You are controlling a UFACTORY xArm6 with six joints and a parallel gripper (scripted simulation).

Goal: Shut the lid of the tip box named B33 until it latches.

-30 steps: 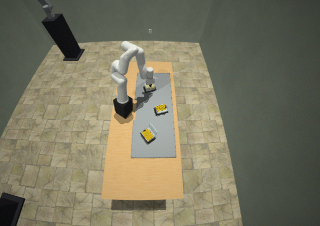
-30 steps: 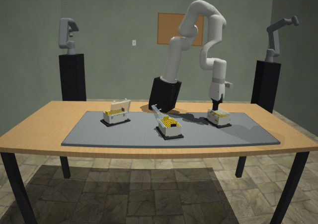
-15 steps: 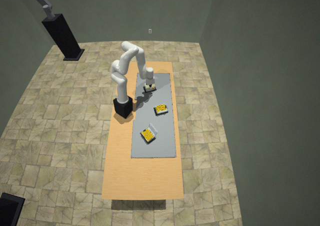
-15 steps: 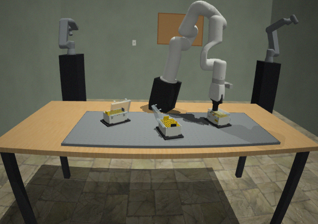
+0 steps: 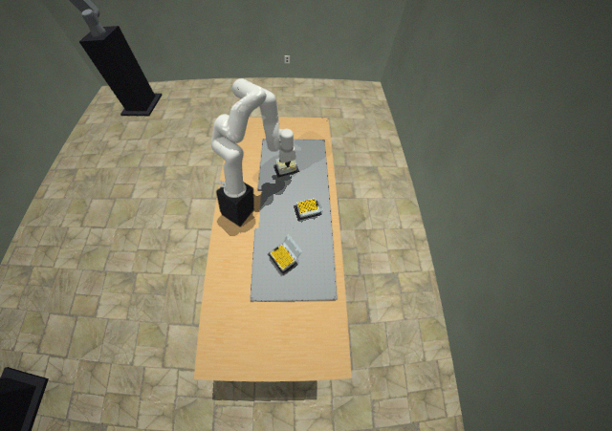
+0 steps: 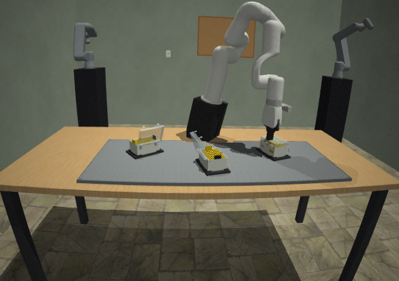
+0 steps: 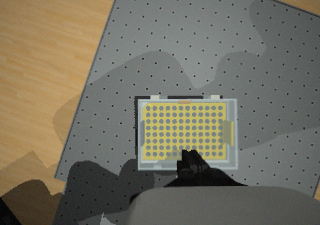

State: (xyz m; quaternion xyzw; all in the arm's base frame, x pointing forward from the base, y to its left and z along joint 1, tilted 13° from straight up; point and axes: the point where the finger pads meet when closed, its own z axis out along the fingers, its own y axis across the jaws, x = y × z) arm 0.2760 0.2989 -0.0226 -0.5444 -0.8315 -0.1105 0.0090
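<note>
The yellow tip rack is 10 mm behind my hand, 30 mm to the left of it and 40 mm below it.
</note>
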